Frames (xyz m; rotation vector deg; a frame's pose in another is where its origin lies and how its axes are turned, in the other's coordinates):
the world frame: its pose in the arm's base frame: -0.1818 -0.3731 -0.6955 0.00 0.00 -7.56
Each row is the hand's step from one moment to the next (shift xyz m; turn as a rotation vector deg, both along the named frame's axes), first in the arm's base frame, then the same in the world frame.
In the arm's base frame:
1: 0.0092 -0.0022 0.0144 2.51 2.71 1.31
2: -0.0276 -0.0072 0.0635 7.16 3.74 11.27
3: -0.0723 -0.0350 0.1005 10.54 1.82 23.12
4: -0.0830 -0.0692 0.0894 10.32 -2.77 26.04
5: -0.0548 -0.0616 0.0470 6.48 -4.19 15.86
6: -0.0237 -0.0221 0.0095 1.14 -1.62 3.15
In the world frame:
1: 0.0094 -0.0010 0.0144 2.13 3.02 1.31
2: -0.0264 -0.0108 0.0635 6.61 4.65 11.27
3: -0.0671 -0.0442 0.1005 10.21 3.19 23.12
4: -0.0732 -0.0795 0.0894 10.59 -1.39 26.04
5: -0.0462 -0.0683 0.0470 6.97 -3.30 15.86
6: -0.0206 -0.0250 0.0095 1.34 -1.46 3.15

